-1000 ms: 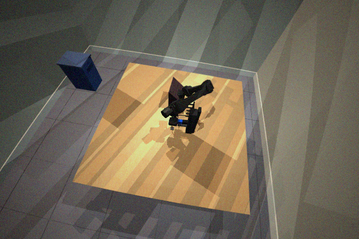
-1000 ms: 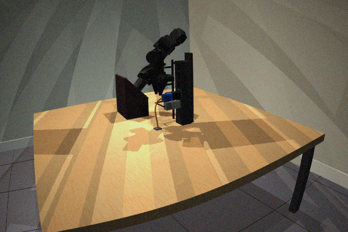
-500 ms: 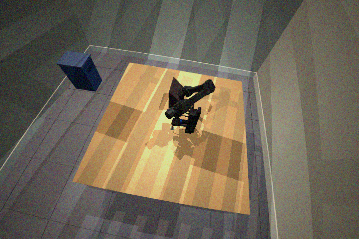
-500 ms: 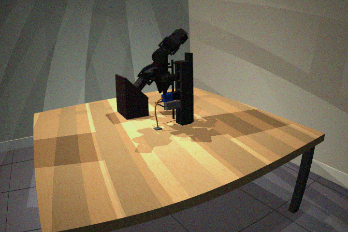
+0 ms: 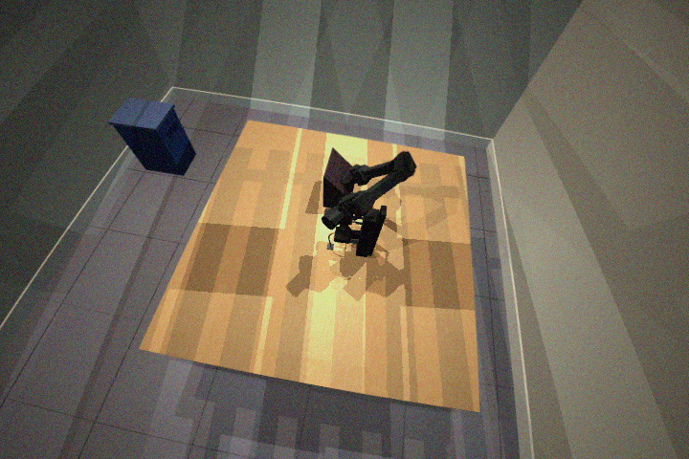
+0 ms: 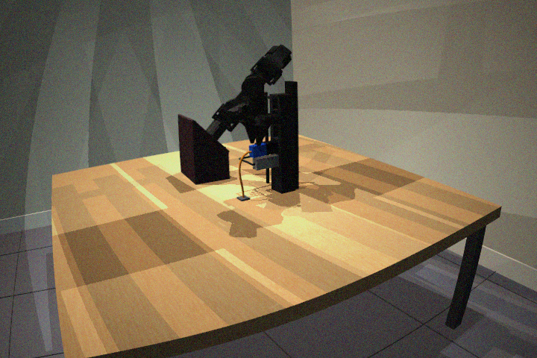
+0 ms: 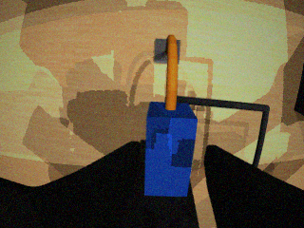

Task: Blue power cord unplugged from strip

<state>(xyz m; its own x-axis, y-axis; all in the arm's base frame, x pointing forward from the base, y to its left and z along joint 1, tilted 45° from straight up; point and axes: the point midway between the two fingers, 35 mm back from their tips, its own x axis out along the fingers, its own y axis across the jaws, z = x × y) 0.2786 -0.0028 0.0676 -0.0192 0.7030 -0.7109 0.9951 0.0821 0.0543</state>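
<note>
Now: the blue plug 2 cm to the left of my gripper tip and 1 cm below it.
</note>
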